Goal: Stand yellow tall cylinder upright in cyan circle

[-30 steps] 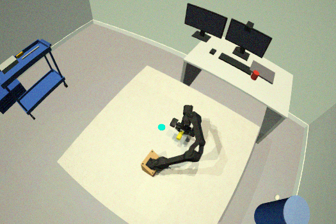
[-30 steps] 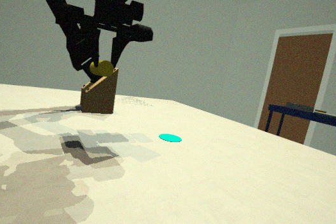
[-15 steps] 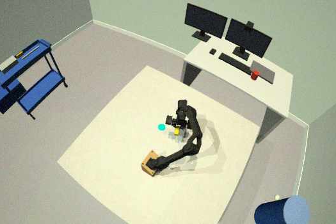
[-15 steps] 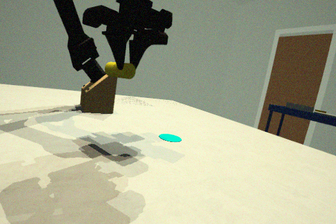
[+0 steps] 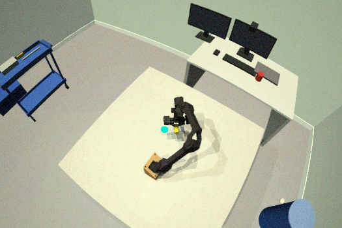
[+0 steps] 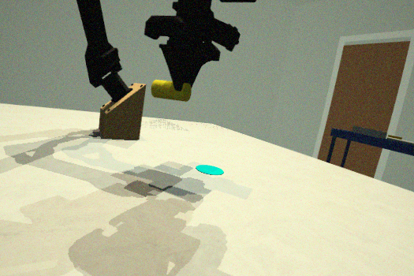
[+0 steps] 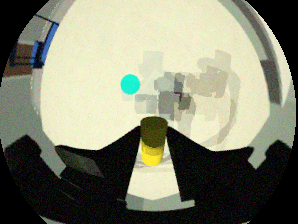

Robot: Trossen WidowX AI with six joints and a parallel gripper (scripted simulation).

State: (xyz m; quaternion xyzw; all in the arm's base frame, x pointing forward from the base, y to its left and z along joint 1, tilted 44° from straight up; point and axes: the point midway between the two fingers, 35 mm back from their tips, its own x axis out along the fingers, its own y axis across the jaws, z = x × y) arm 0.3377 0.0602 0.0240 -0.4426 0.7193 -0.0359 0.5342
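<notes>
My gripper tip is now 20 mm past the yellow cylinder and 10 mm to the left of it. The rest, counted from my gripper tip: cyan circle (90 mm to the left, 150 mm below).
</notes>
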